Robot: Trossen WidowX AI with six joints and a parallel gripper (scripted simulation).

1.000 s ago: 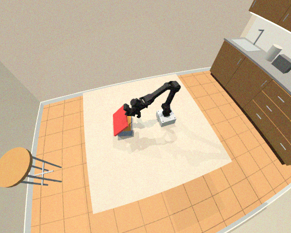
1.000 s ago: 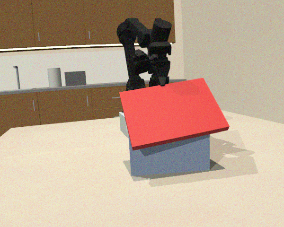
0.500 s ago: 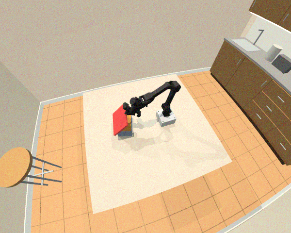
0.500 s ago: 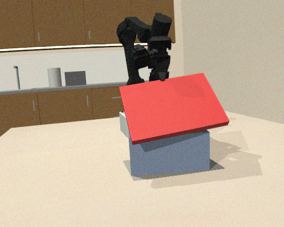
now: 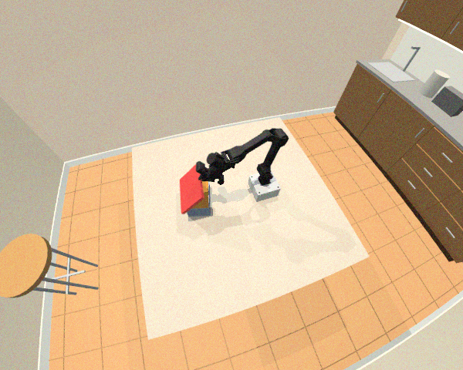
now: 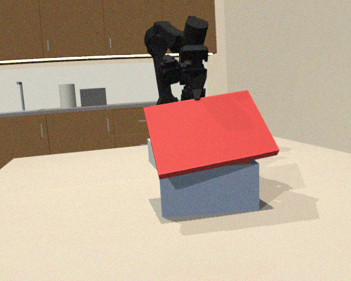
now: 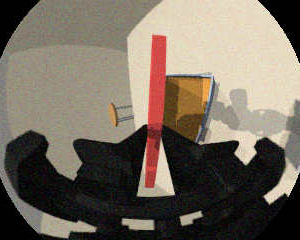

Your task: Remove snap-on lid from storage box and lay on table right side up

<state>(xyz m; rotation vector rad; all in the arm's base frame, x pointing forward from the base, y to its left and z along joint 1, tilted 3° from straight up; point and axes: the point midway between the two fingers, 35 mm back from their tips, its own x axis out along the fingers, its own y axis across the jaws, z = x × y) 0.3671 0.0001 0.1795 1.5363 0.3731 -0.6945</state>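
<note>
Right now the red lid is 6 cm ahead of my gripper tip and 5 cm below it. Round my gripper tip: blue-grey storage box 3 cm ahead, 18 cm below.
</note>
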